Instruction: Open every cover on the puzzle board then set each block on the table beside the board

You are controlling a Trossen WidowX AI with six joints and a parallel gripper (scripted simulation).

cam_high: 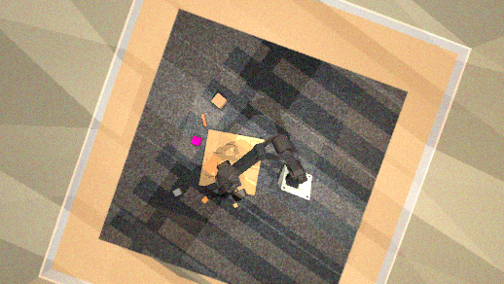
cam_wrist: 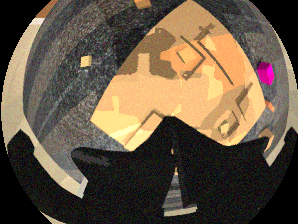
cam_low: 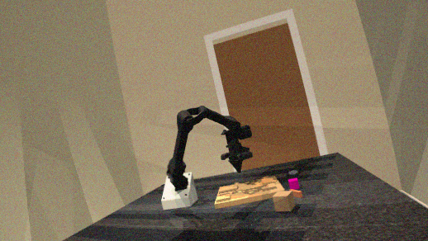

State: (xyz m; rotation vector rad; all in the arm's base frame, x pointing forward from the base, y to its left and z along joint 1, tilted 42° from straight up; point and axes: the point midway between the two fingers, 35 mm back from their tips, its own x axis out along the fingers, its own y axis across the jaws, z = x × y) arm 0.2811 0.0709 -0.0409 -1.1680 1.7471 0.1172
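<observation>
The tan wooden puzzle board is 40 mm ahead of my gripper tip, 80 mm to the right of it and 70 mm below it. The rest, counted from my gripper tip: magenta block: 240 mm ahead, 110 mm to the right, 70 mm below; orange block: 240 mm ahead, 220 mm to the right, 80 mm below; grey block: 260 mm ahead, 180 mm to the left, 80 mm below.
</observation>
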